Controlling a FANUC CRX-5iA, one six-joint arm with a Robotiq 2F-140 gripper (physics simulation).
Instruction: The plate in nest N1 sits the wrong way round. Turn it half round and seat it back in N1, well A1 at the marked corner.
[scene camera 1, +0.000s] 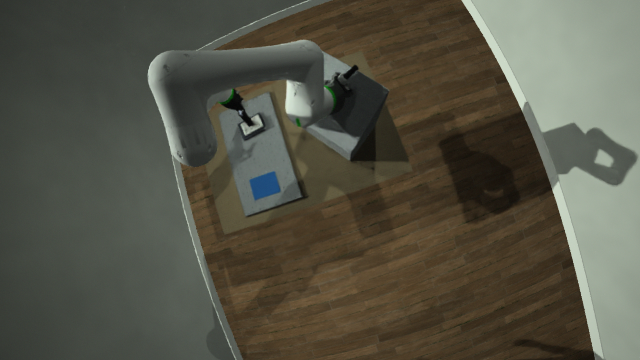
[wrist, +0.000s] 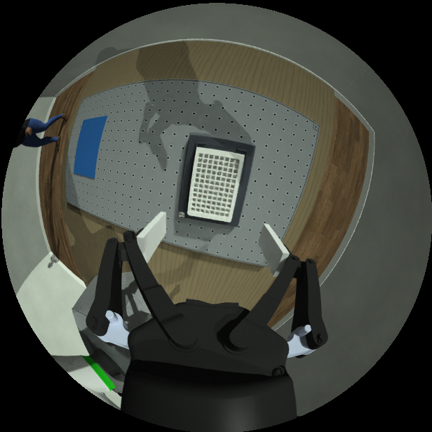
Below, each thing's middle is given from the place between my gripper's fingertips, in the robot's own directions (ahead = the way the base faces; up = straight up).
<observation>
My hand is 9 cm above the white well plate (wrist: 215, 176), 4 cm short of it and 1 cm to the right of it. Also, from my hand: blue rectangle (wrist: 87, 146) (38 cm to the left, 11 cm below, 11 cm ahead).
</observation>
